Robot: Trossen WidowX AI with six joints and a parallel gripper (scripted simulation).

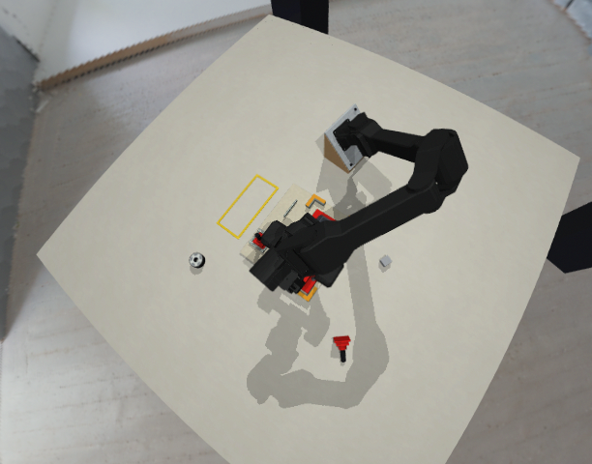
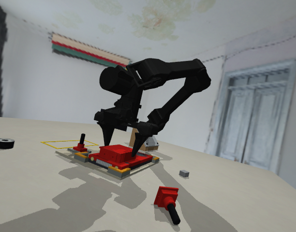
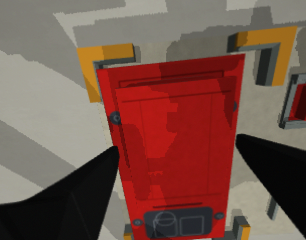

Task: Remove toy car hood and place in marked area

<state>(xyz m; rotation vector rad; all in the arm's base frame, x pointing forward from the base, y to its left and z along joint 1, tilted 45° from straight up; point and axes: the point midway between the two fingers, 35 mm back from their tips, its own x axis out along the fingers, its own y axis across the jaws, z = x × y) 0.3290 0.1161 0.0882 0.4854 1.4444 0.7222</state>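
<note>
Now: the hood right at my gripper tip. Round my gripper tip: black wheel: 220 mm to the right, 190 mm ahead, 30 mm below.
</note>
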